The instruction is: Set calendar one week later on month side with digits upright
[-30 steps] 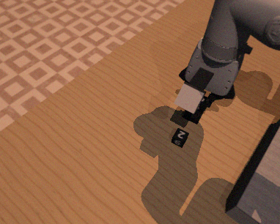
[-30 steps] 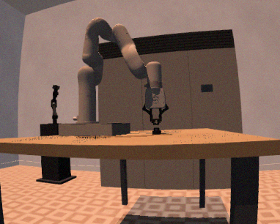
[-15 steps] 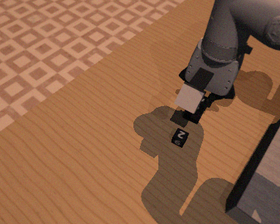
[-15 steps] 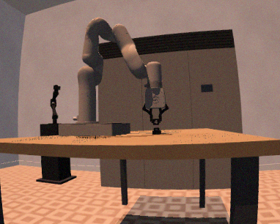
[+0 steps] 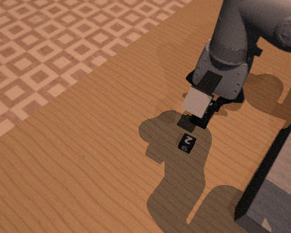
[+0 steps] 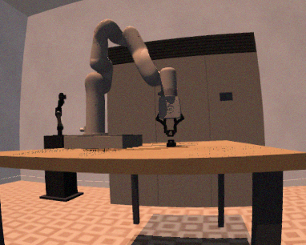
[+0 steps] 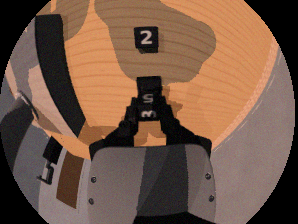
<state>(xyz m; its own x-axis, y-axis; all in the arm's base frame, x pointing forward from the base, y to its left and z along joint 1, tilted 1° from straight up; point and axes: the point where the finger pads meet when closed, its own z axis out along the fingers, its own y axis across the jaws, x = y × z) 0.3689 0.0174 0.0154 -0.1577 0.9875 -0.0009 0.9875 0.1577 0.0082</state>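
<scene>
The black cube is 10 mm below my hand. Round my hand: black digit cube (10 mm behind, 90 mm to the left, 60 mm below).
</scene>
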